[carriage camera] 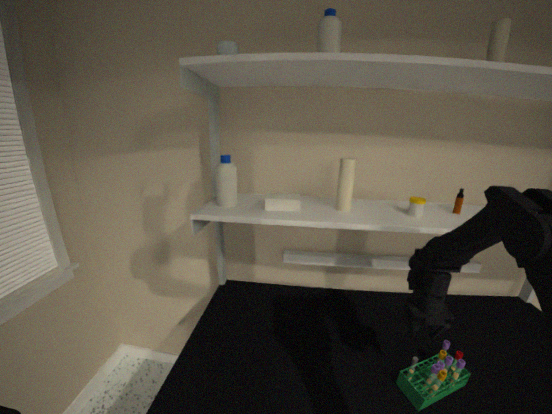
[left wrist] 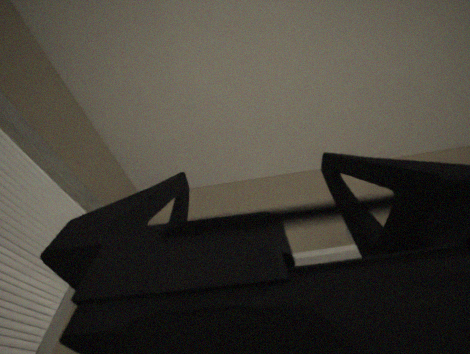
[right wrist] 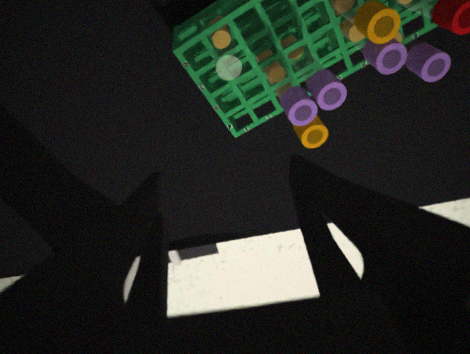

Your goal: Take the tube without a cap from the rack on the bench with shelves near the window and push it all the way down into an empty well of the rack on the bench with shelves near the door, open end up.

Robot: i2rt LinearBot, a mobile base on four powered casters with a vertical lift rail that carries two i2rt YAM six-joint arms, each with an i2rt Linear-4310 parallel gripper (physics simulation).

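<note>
A green rack (carriage camera: pixel 409 392) (right wrist: pixel 181 46) stands on the black bench top (carriage camera: pixel 260 345) near the window. It holds several tubes with purple, orange and red caps. A tube with a pale, clear top (carriage camera: pixel 415 360) (right wrist: pixel 229 67) and no coloured cap stands upright near the rack's left end. My right gripper (carriage camera: pixel 435 327) (right wrist: pixel 227 175) points down over the bench, behind the rack in the carriage view; it is partly open and empty, its fingertips apart from the rack. My left gripper (left wrist: pixel 253 170) is open and empty, facing the wall and ceiling. The rack near the door does not show.
A lower shelf (carriage camera: pixel 300 221) holds a white bottle (carriage camera: pixel 227 185), a white box (carriage camera: pixel 282 203), a cream cylinder (carriage camera: pixel 345 185), a yellow-lidded jar (carriage camera: pixel 416 207) and an amber bottle (carriage camera: pixel 458 203). An upper shelf (carriage camera: pixel 350 70) hangs above. The window blind (carriage camera: pixel 20 200) is at the left.
</note>
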